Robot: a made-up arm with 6 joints. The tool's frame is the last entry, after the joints. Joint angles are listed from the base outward.
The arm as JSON. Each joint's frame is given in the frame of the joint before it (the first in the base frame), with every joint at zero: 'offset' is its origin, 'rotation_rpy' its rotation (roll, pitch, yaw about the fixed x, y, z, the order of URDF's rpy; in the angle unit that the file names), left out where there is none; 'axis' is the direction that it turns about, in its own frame. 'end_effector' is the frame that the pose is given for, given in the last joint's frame.
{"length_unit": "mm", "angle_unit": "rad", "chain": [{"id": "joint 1", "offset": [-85.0, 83.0, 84.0], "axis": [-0.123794, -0.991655, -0.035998]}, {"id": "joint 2", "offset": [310.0, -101.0, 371.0], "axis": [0.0, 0.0, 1.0]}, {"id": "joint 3", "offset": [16.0, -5.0, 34.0], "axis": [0.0, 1.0, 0.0]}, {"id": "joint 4", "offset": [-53.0, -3.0, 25.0], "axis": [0.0, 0.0, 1.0]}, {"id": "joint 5", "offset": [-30.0, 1.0, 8.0], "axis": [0.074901, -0.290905, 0.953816]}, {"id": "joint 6", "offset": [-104.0, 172.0, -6.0], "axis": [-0.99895, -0.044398, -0.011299]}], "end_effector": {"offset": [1.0, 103.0, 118.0], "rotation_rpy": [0.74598, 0.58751, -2.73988]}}
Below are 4 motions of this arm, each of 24 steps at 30 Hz.
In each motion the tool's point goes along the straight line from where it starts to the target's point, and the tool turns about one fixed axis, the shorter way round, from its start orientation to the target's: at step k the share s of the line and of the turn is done. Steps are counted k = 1, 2, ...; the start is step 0. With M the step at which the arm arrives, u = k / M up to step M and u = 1 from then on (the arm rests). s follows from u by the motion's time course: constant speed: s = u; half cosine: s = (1 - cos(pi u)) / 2; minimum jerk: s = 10 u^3 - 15 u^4 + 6 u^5.
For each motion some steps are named. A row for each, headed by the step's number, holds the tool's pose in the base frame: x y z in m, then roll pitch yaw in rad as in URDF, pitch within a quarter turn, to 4 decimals.
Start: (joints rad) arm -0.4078 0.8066 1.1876 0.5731 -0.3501 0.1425
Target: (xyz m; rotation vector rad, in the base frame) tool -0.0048 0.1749 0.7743 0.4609 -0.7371 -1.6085
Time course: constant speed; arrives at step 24
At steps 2, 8, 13, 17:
2: 0.3049 0.1543 0.6544 -0.2217 -0.4038 -1.4141
8: 0.2205 0.1599 0.6871 0.0658 -0.3586 -1.5363
13: 0.1501 0.1646 0.7143 0.2953 -0.2979 -1.6228
17: 0.0938 0.1683 0.7361 0.4714 -0.2371 -1.6792

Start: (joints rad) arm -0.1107 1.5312 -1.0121 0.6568 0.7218 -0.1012
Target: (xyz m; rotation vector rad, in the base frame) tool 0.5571 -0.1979 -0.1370 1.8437 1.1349 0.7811
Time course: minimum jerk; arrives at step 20
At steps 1, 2, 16, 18, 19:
1: 0.3200 -0.3043 0.1982 1.8894 0.3410 0.7845
2: 0.3218 -0.3035 0.1957 1.8914 0.3381 0.7877
16: 0.5434 -0.2041 -0.1176 2.0623 -0.0600 1.1355
18: 0.5551 -0.1988 -0.1341 2.0674 -0.0824 1.1520
19: 0.5568 -0.1980 -0.1366 2.0681 -0.0857 1.1545

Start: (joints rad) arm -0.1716 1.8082 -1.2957 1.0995 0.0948 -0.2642
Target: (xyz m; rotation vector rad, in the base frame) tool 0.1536 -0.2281 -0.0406 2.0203 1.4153 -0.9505
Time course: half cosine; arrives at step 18
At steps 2, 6, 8, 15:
2: 0.3342 -0.2341 0.1340 2.0678 0.3994 0.9403
6: 0.2932 -0.2327 0.0945 2.2666 0.5232 0.9411
8: 0.2629 -0.2317 0.0651 2.4245 0.6137 0.9611
15: 0.1661 -0.2285 -0.0285 3.0399 0.8593 1.1727

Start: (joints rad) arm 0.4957 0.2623 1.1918 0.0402 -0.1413 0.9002
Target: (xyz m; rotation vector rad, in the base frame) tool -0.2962 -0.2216 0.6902 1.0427 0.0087 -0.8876
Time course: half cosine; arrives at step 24
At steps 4, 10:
4: -0.1716 0.2907 0.6603 1.1980 -0.5733 -2.1819
10: -0.2122 0.1240 0.6701 0.9442 -0.3030 -1.6555

